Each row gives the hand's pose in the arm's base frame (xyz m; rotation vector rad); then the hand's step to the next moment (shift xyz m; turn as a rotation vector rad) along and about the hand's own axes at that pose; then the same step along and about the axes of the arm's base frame.
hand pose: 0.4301 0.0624 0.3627 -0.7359 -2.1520 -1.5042
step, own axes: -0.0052 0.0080 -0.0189 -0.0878 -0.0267 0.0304
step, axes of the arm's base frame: 0.0097 -0.0166 0.0089 0.0503 0.0049 -0.0824
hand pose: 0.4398 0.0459 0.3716 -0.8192 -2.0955 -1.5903
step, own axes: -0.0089 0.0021 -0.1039 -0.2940 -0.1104 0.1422
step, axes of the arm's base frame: 0.0035 -0.1010 0.0256 0.1564 0.0513 -0.3029
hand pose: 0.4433 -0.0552 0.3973 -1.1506 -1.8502 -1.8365
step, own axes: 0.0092 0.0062 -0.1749 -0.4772 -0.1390 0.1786
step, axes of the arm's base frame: -0.0579 -0.1614 0.0360 0.2651 0.0291 -0.4558
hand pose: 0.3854 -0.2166 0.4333 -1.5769 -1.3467 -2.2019
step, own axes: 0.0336 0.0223 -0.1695 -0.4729 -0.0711 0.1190
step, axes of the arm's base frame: -0.1224 -0.1205 0.0295 0.2584 -0.0520 -0.4164
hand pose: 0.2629 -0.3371 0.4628 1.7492 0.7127 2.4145
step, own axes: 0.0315 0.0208 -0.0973 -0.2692 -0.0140 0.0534
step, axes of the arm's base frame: -0.0957 -0.0396 0.0127 0.1394 -0.0578 -0.2297
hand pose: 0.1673 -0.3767 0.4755 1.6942 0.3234 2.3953
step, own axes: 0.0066 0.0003 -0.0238 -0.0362 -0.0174 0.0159
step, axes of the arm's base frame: -0.0246 -0.0001 -0.0017 0.0274 0.0077 -0.0325
